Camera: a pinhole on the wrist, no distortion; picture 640 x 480 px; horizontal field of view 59.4 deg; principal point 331.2 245.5 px. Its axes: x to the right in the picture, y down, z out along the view. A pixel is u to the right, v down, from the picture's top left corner.
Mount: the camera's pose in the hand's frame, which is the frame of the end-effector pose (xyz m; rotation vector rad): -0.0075 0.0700 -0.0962 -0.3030 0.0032 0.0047
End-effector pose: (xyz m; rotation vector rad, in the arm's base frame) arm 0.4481 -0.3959 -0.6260 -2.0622 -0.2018 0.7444
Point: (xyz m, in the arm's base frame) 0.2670 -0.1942 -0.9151
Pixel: 412.6 160.5
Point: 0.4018 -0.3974 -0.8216
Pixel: 466.4 321.6
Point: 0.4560 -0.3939 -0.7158
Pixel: 569.9 69.6
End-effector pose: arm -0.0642 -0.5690 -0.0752 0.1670 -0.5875 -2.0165
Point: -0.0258 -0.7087 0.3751
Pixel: 523.2 349.2
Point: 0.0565 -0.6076 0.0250
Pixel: 302.6 417.8
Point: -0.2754 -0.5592 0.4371
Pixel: 488.6 70.3
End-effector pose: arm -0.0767 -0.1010 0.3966 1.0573 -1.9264 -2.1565
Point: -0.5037 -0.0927 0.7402
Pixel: outside the picture
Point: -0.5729 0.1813 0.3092
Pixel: 617.6 50.0
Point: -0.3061 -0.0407 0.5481
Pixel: 496.0 351.4
